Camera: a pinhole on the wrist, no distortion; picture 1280 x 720 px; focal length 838.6 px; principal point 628.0 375.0 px. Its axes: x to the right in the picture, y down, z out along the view. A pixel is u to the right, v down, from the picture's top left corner.
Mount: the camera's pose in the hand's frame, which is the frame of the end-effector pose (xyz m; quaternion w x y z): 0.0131 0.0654 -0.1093 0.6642 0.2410 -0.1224 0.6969
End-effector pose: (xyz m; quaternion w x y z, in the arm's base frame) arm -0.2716 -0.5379 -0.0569 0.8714 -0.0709 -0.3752 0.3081
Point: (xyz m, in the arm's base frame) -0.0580 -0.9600 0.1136
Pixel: outside the picture
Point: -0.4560 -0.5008 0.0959
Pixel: 1113.9 508.7
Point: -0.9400 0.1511 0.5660
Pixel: outside the picture
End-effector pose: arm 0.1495 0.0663 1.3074 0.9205 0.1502 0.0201 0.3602
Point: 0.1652 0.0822 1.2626
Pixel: 316.0 469.2
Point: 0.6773 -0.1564 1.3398
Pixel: 98.4 165.4
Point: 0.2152 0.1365 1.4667
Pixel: 1029.4 186.9
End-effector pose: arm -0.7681 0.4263 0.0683 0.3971 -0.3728 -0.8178 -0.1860
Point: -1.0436 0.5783 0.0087
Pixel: 698.8 280.5
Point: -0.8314 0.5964 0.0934
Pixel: 1063.9 82.7
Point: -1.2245 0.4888 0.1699
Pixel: 356.2 44.7
